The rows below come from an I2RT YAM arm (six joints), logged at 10 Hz.
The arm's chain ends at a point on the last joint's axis. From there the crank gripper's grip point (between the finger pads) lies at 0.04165 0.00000 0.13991 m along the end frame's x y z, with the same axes.
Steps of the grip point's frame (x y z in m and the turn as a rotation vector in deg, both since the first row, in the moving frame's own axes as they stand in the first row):
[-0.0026 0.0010 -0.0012 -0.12 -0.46 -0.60]
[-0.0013 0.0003 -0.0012 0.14 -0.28 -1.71]
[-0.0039 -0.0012 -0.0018 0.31 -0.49 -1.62]
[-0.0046 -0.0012 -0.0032 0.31 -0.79 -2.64]
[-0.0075 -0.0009 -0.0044 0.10 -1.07 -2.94]
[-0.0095 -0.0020 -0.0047 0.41 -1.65 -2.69]
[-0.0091 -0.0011 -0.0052 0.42 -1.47 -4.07]
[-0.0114 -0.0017 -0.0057 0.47 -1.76 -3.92]
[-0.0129 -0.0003 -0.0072 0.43 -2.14 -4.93]
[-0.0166 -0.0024 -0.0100 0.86 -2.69 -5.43]
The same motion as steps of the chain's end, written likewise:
[-0.0015 0.0011 -0.0015 -0.12 -0.46 -0.60]
[-0.0006 0.0019 -0.0014 0.14 -0.28 -1.71]
[-0.0027 0.0007 -0.0021 0.31 -0.49 -1.62]
[-0.0026 0.0014 -0.0038 0.31 -0.79 -2.64]
[-0.0048 0.0014 -0.0052 0.10 -1.07 -2.94]
[-0.0054 0.0009 -0.0058 0.41 -1.65 -2.69]
[-0.0054 0.0028 -0.0062 0.42 -1.47 -4.07]
[-0.0070 0.0022 -0.0069 0.47 -1.76 -3.92]
[-0.0075 0.0041 -0.0086 0.43 -2.14 -4.93]
[-0.0097 0.0033 -0.0118 0.86 -2.69 -5.43]

